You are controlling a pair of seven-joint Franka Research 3 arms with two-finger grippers.
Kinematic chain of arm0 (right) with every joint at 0, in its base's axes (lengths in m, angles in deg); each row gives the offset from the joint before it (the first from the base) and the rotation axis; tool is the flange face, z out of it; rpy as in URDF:
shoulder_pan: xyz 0 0 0.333 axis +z
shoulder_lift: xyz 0 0 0 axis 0.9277 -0.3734 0
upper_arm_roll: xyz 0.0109 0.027 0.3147 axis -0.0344 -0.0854 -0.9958
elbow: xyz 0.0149 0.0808 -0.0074 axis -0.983 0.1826 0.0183
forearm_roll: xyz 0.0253 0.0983 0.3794 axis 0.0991 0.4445 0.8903
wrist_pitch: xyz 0 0 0 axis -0.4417 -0.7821 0.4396
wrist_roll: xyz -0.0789 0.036 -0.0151 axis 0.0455 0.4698 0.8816
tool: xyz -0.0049 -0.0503 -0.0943 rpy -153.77 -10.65 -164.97
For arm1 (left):
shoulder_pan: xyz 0 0 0.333 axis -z
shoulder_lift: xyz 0 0 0 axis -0.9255 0.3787 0
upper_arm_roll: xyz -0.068 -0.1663 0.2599 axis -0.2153 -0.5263 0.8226
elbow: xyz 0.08 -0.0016 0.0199 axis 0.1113 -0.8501 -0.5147
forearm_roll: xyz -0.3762 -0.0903 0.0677 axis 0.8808 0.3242 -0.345
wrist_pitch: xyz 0 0 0 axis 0.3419 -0.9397 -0.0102
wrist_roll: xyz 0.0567 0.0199 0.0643 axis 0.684 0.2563 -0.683
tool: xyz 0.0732 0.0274 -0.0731 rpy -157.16 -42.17 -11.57
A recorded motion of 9 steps. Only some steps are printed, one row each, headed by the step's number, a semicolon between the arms.
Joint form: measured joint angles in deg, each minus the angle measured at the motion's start. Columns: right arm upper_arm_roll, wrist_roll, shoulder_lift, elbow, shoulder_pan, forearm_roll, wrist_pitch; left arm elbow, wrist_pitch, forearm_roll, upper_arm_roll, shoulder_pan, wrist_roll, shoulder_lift.
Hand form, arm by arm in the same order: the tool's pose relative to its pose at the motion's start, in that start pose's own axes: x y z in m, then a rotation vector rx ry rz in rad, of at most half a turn. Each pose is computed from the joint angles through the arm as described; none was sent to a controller.
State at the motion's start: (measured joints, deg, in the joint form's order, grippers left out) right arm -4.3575 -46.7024 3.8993 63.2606 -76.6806 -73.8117 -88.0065; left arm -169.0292 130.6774 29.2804 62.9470 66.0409 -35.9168 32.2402
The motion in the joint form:
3: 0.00 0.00 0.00 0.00 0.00 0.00 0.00; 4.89 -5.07 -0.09 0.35 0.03 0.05 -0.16
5: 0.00 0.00 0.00 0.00 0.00 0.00 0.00; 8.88 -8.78 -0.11 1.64 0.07 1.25 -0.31
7: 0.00 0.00 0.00 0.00 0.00 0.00 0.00; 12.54 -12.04 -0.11 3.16 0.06 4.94 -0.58
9: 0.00 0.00 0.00 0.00 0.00 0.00 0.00; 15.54 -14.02 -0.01 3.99 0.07 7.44 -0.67
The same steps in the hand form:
3: 0.0000 0.0000 0.0000 0.0000 0.0000 0.0000; 0.0021 -0.0053 -0.0343 0.0020 -0.0003 -0.0092
5: 0.0000 0.0000 0.0000 0.0000 0.0000 0.0000; 0.0040 -0.0189 -0.0626 -0.0024 0.0050 -0.0138
7: 0.0000 0.0000 0.0000 0.0000 0.0000 0.0000; 0.0040 -0.0357 -0.0896 -0.0086 0.0141 0.0203
9: 0.0000 0.0000 0.0000 0.0000 0.0000 0.0000; 0.0037 -0.0452 -0.1117 -0.0151 0.0319 0.0465

